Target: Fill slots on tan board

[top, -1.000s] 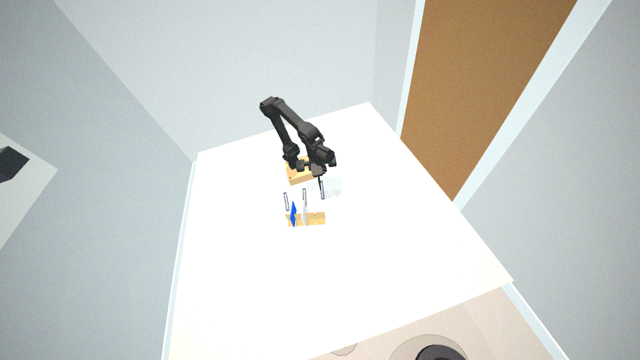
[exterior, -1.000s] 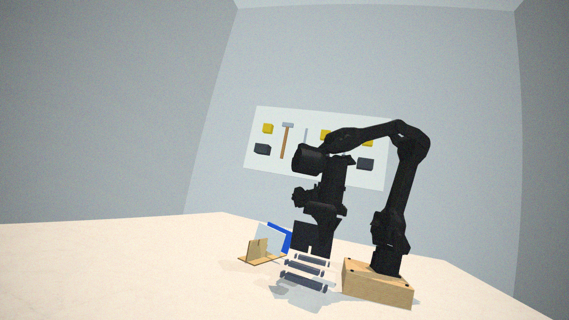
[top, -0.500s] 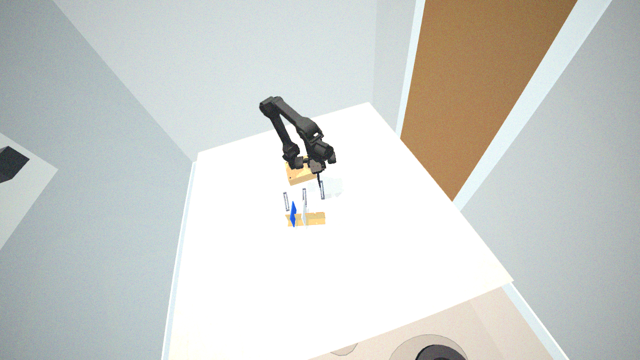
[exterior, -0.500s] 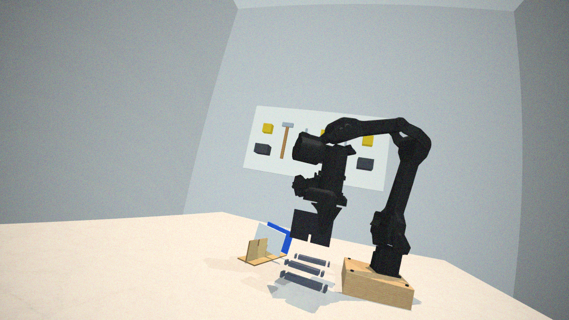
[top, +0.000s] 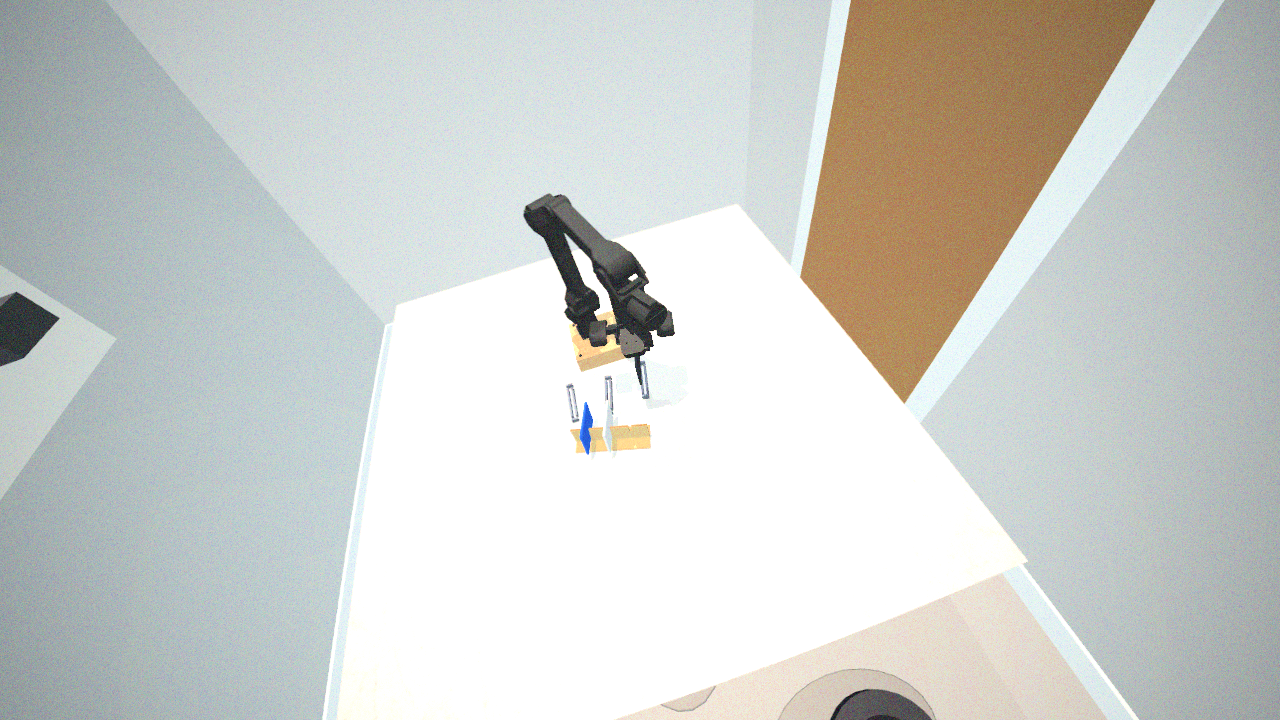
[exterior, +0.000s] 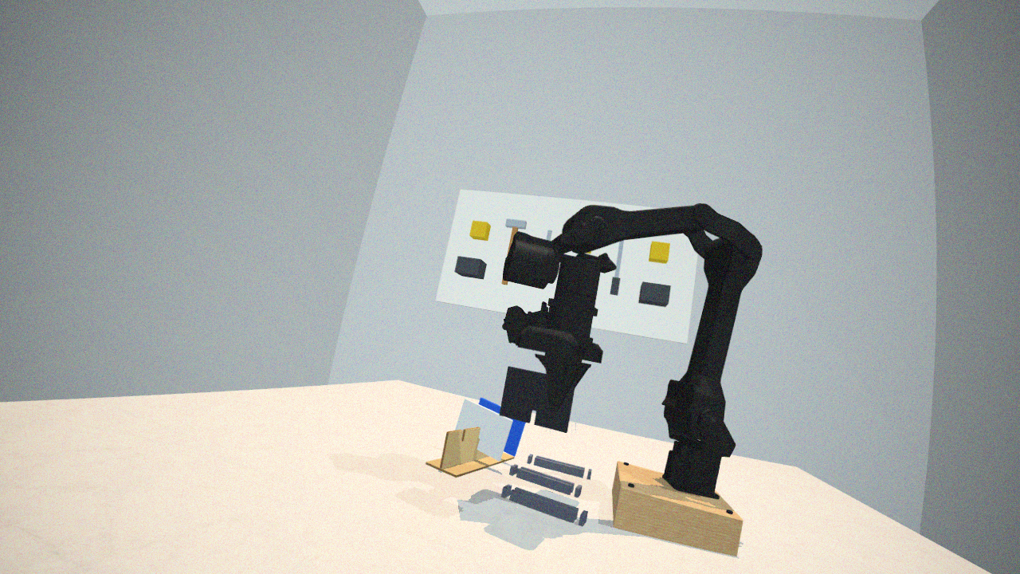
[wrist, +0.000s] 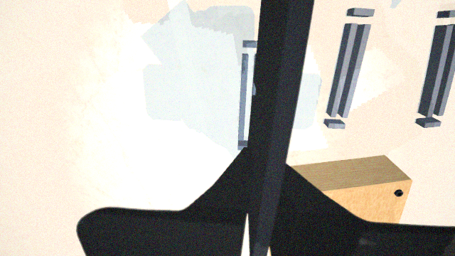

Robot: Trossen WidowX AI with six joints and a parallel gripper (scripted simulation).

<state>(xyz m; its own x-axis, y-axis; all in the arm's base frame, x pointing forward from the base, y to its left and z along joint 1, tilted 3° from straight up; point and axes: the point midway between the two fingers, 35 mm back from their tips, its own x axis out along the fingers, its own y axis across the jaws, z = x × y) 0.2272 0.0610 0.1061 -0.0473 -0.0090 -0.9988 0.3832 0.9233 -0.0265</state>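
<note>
The tan board lies 140 mm to the right of my gripper tip, 110 mm below it and 110 mm ahead of it. Round my gripper tip: blue board 180 mm to the right, 80 mm below, 80 mm ahead; black board 30 mm ahead, 10 mm to the right.
</note>
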